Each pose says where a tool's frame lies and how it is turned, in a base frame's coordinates. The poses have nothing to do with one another.
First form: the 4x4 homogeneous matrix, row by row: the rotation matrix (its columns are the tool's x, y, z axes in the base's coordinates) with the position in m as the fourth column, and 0 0 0 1 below. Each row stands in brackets.
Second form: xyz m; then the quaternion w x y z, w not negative. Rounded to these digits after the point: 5 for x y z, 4 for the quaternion.
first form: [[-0.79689, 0.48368, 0.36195, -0.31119], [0.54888, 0.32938, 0.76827, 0.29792], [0.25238, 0.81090, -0.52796, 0.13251], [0, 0, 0, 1]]
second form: -0.31119, 0.29792, 0.13251, 0.0336, 0.3169, 0.8146, 0.4847
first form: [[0.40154, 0.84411, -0.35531, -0.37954], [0.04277, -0.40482, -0.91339, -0.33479], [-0.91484, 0.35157, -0.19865, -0.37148], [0, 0, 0, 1]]
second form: -0.37954, -0.33479, -0.37148, 0.4467, 0.7080, 0.3132, -0.4485
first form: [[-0.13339, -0.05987, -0.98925, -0.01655], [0.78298, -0.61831, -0.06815, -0.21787], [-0.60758, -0.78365, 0.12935, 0.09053], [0, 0, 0, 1]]
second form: -0.01655, -0.21787, 0.09053, 0.3073, -0.5821, -0.3105, 0.6858
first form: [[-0.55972, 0.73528, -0.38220, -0.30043], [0.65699, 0.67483, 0.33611, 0.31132], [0.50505, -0.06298, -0.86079, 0.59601], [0, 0, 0, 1]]
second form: -0.30043, 0.31132, 0.59601, 0.2522, -0.3957, -0.8797, -0.0776
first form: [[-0.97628, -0.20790, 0.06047, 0.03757], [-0.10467, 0.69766, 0.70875, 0.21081], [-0.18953, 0.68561, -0.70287, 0.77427], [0, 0, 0, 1]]
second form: 0.03757, 0.21081, 0.77427, 0.0680, -0.0850, 0.9188, 0.3794
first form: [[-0.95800, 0.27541, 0.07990, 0.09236], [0.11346, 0.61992, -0.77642, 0.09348], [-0.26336, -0.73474, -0.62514, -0.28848], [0, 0, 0, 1]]
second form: 0.09236, 0.09348, -0.28848, 0.0959, 0.1086, 0.8949, -0.4222
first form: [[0.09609, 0.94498, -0.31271, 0.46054], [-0.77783, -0.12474, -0.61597, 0.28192], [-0.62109, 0.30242, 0.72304, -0.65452], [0, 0, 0, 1]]
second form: 0.46054, 0.28192, -0.65452, 0.6508, 0.3528, 0.1185, -0.6618
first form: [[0.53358, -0.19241, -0.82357, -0.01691], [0.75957, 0.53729, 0.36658, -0.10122], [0.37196, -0.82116, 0.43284, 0.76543], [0, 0, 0, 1]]
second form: -0.01691, -0.10122, 0.76543, 0.7912, -0.3753, -0.3778, 0.3008
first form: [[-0.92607, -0.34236, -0.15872, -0.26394], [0.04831, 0.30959, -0.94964, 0.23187], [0.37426, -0.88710, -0.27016, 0.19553], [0, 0, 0, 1]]
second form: -0.26394, 0.23187, 0.19553, 0.1683, 0.0929, -0.7915, 0.5802
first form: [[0.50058, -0.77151, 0.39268, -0.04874], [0.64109, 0.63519, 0.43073, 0.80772], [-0.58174, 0.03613, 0.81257, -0.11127], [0, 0, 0, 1]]
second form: -0.04874, 0.80772, -0.11127, 0.8585, -0.1149, 0.2837, 0.4113
